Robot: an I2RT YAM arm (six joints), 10 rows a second.
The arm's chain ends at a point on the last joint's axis. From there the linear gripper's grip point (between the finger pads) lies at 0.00 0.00 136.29 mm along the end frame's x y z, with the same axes.
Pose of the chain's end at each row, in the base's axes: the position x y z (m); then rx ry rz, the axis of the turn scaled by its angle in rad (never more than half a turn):
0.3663, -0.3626, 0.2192, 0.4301, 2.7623, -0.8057
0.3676, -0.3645, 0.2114, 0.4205, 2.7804, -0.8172
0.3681, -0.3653, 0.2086, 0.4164, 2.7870, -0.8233
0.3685, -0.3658, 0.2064, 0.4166, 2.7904, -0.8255
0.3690, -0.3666, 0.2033, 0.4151, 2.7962, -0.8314
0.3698, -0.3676, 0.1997, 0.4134, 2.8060, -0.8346
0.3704, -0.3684, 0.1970, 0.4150, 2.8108, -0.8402
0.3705, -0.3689, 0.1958, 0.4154, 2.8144, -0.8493
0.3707, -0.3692, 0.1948, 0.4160, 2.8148, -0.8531
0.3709, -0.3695, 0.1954, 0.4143, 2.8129, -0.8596
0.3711, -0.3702, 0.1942, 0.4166, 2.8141, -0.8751
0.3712, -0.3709, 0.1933, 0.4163, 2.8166, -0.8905
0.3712, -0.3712, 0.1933, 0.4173, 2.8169, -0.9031
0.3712, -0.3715, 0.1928, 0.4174, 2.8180, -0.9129
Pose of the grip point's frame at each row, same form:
0.3851, -0.4379, 0.1072, 0.4301, 2.7623, -0.8057
0.3842, -0.4400, 0.0992, 0.4205, 2.7804, -0.8172
0.3838, -0.4411, 0.0964, 0.4164, 2.7870, -0.8233
0.3837, -0.4416, 0.0942, 0.4166, 2.7904, -0.8255
0.3833, -0.4426, 0.0911, 0.4151, 2.7962, -0.8314
0.3829, -0.4435, 0.0873, 0.4134, 2.8060, -0.8346
0.3826, -0.4445, 0.0846, 0.4150, 2.8108, -0.8402
0.3819, -0.4455, 0.0837, 0.4154, 2.8144, -0.8493
0.3818, -0.4461, 0.0828, 0.4160, 2.8148, -0.8531
0.3820, -0.4469, 0.0838, 0.4143, 2.8129, -0.8596
0.3812, -0.4486, 0.0832, 0.4166, 2.8141, -0.8751
0.3802, -0.4502, 0.0829, 0.4163, 2.8166, -0.8905
0.3795, -0.4514, 0.0834, 0.4173, 2.8169, -0.9031
0.3789, -0.4523, 0.0833, 0.4174, 2.8180, -0.9129

